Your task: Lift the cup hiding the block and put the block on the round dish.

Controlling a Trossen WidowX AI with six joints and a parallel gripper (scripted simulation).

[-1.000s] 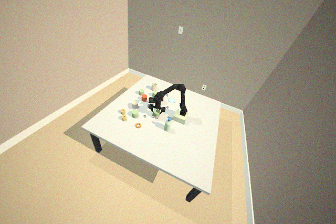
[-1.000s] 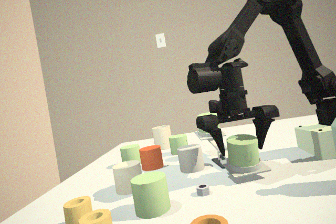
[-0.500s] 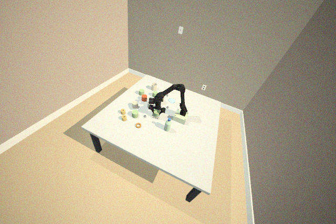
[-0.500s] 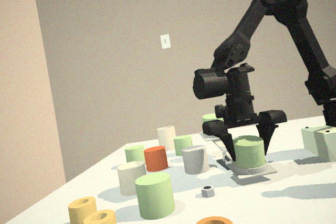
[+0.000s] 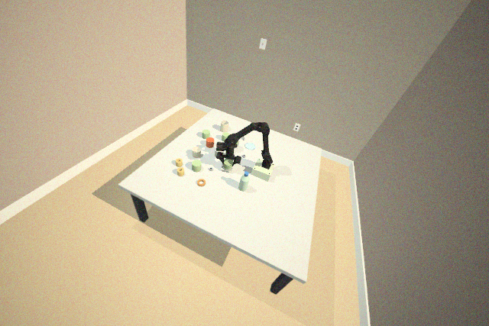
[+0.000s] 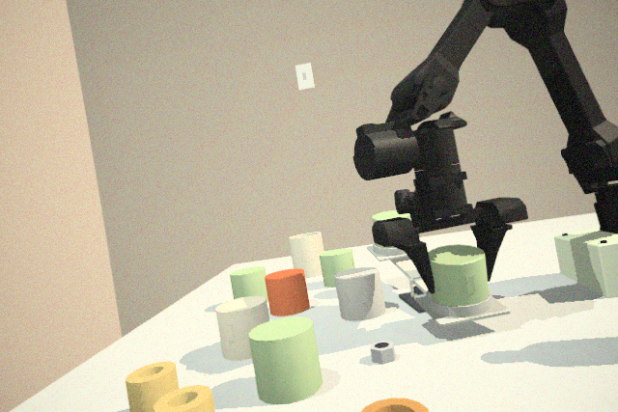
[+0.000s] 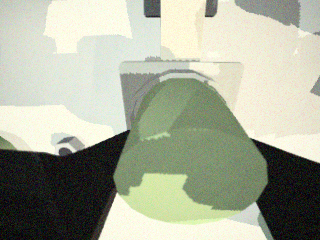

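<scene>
My gripper tip is 13 cm to the left of the balance, 4 cm short of it and 1 cm above it. From my gripper tip the other things lie so: cream cylinder: 30 cm ahead, 2 cm below, 1 cm to the left; then small grey-blue block: 1 cm below; then grey cylinder: 13 cm ahead, 9 cm to the right, 2 cm below.
</scene>
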